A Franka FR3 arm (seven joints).
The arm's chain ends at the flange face. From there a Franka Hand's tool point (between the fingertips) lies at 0.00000 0.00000 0.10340 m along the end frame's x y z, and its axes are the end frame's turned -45 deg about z.
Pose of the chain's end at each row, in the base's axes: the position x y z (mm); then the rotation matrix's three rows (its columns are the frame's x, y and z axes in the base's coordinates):
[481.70 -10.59 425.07], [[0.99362 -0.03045 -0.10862], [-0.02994 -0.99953 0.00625], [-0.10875 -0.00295 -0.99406]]
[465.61 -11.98 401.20], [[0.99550 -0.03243 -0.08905], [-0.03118 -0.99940 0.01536], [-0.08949 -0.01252 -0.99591]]
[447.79 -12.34 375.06], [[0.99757 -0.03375 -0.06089], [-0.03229 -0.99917 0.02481], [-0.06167 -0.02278 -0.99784]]
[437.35 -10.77 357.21], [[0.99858 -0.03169 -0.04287], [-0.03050 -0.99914 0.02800], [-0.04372 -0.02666 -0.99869]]
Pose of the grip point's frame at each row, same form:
[470.47 -9.94 322.28], [[0.72413 0.68106 -0.10862], [0.68560 -0.72795 0.00625], [-0.07481 -0.07898 -0.99406]]
[456.40 -10.39 298.22], [[0.72686 0.68099 -0.08905], [0.68463 -0.72873 0.01536], [-0.05443 -0.07213 -0.99591]]
[441.49 -9.77 271.88], [[0.72925 0.68152 -0.06089], [0.68369 -0.72935 0.02481], [-0.02750 -0.05972 -0.99784]]
[432.92 -7.87 253.95], [[0.72851 0.68369 -0.04287], [0.68493 -0.72807 0.02800], [-0.01206 -0.04977 -0.99869]]

